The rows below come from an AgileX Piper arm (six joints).
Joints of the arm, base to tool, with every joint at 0 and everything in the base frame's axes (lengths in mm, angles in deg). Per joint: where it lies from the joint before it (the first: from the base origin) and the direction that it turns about. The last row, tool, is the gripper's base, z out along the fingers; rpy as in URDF.
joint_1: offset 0.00 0.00 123.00 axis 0 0 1
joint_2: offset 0.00 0.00 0.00 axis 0 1 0
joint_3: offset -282.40 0.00 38.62 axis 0 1 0
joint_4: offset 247.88 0.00 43.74 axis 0.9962 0 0.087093
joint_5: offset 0.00 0.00 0.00 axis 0 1 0
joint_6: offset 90.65 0.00 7.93 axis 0.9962 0 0.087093
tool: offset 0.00 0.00 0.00 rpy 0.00 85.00 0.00
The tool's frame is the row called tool.
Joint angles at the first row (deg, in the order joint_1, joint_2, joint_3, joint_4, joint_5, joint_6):
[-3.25, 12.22, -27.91, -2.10, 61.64, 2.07]
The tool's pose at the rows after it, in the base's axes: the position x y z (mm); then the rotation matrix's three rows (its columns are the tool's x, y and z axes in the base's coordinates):
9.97 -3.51 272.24; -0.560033 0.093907 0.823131; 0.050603 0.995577 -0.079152; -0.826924 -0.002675 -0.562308
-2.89 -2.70 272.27; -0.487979 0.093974 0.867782; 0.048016 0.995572 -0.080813; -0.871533 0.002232 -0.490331
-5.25 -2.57 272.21; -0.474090 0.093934 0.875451; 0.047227 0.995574 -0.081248; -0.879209 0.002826 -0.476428
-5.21 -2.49 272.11; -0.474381 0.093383 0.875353; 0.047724 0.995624 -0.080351; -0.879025 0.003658 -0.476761
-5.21 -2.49 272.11; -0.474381 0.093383 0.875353; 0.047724 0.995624 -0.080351; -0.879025 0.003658 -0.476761
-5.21 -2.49 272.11; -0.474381 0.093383 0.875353; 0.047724 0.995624 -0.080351; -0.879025 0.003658 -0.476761
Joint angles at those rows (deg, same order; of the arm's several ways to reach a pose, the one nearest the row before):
[-3.25, 5.47, -27.91, -2.10, 61.70, 2.07]
[-3.25, 0.51, -27.87, -2.04, 61.75, 2.13]
[-3.25, -0.40, -27.87, -2.05, 61.75, 2.13]
[-3.25, -0.40, -27.85, -1.99, 61.75, 2.13]
[-3.25, -0.40, -27.85, -1.99, 61.75, 2.13]
[-3.25, -0.40, -27.85, -1.99, 61.75, 2.13]

